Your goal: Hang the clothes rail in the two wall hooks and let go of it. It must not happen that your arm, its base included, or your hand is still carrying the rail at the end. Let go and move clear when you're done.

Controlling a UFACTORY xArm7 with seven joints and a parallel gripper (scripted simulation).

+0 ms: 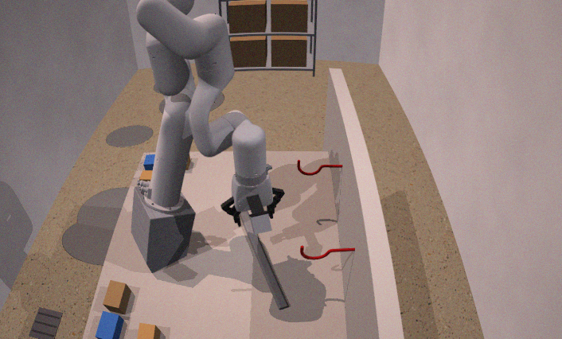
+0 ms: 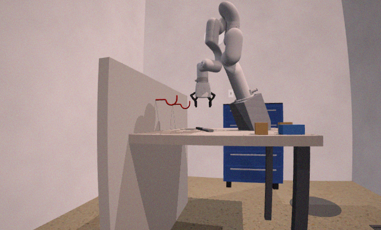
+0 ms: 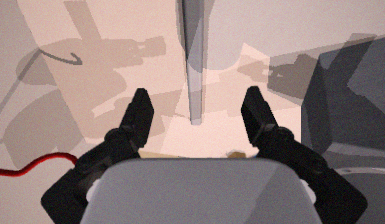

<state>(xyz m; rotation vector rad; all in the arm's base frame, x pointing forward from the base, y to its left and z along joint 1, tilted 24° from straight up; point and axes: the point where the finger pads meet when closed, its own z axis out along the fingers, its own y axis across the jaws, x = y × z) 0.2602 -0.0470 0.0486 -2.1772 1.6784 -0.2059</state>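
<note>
Right now my hand is 15 cm above the clothes rail. From my hand the other things lie so: wall panel: 38 cm below, 28 cm ahead.
</note>
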